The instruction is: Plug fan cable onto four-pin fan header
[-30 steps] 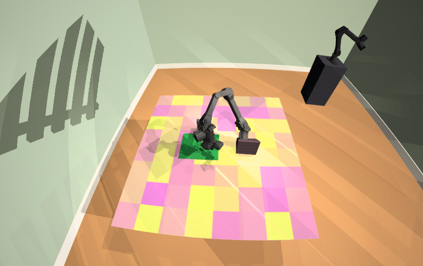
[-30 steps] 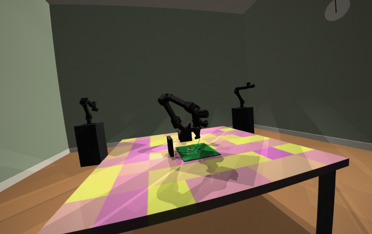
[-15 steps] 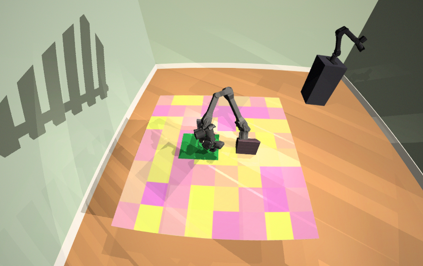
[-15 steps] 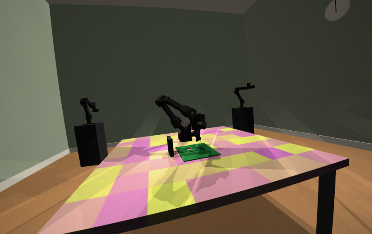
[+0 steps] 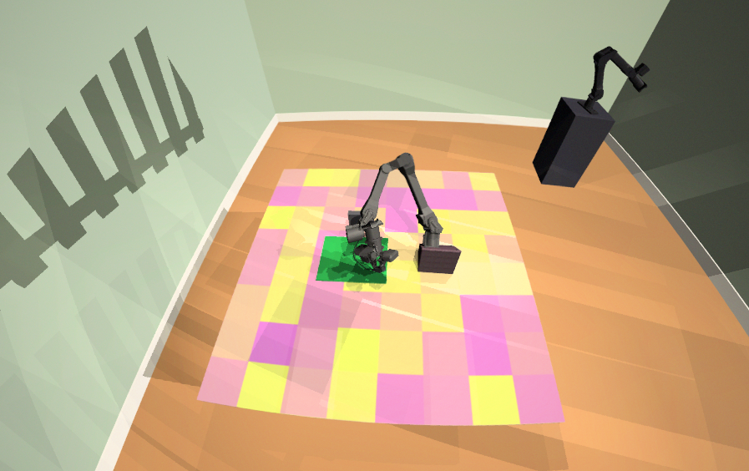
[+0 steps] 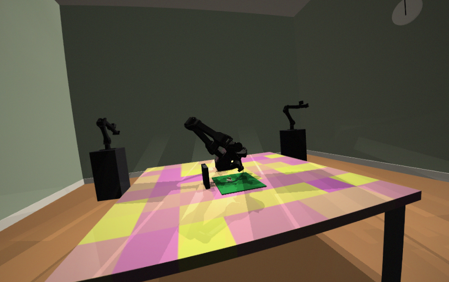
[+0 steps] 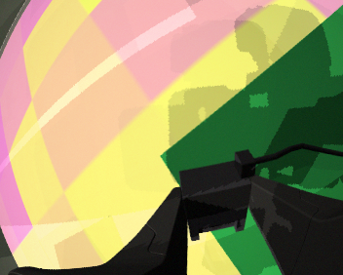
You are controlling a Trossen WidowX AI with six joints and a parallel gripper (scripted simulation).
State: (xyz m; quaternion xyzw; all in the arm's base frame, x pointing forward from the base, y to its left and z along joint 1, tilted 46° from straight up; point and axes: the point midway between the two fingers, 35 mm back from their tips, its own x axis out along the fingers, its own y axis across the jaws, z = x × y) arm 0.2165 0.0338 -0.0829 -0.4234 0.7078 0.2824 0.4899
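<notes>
My gripper tip is now 12 cm short of the green board, 7 cm to the left of it and 6 cm above it. From my gripper tip the other things lie so: dark plug (1 cm to the right); then black fan (24 cm to the right, 11 cm ahead, 2 cm above).
</notes>
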